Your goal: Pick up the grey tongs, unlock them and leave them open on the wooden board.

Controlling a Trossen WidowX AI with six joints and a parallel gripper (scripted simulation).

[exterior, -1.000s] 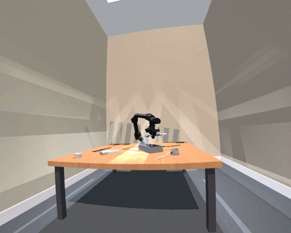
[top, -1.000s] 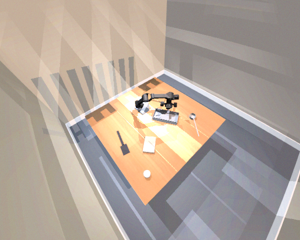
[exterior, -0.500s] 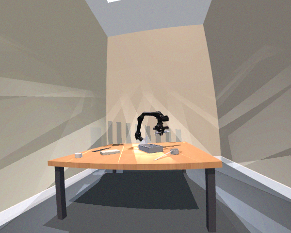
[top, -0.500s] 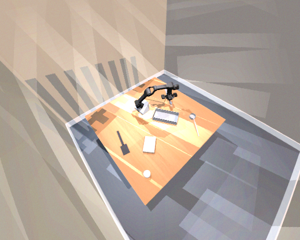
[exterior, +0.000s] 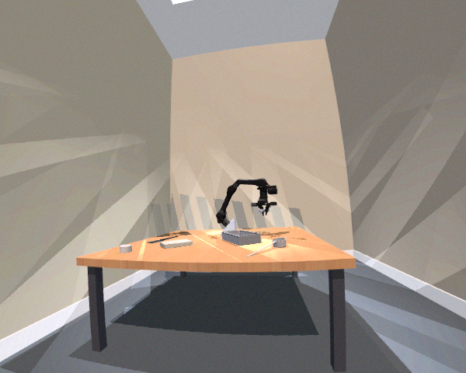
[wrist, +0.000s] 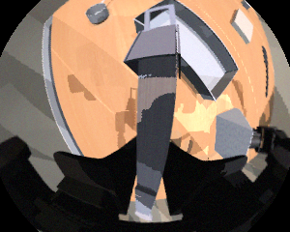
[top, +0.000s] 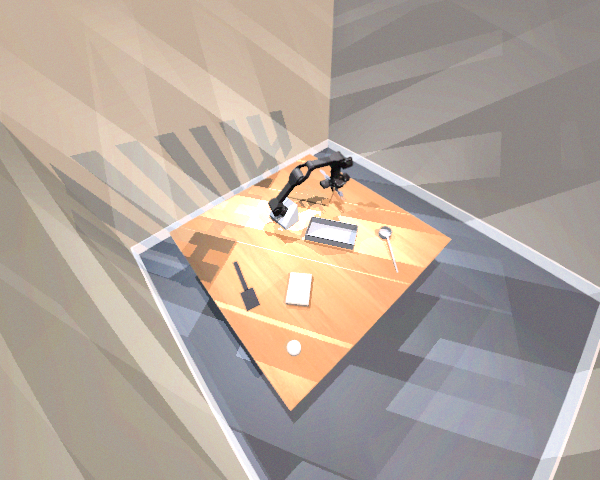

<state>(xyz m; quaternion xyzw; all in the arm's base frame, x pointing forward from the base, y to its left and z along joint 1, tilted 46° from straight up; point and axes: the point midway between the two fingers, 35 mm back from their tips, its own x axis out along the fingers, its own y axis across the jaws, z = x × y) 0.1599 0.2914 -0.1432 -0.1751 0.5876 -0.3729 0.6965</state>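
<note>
The wooden board lies 25 cm behind my gripper tip, 15 cm below it and 1 cm to the left of it. Also, from my gripper tip: white block: 58 cm to the right, 30 cm ahead, 14 cm below; black spatula: 79 cm to the right, 15 cm below, 8 cm ahead; grey roasting tin: 18 cm to the right, 16 cm ahead, 13 cm below.
</note>
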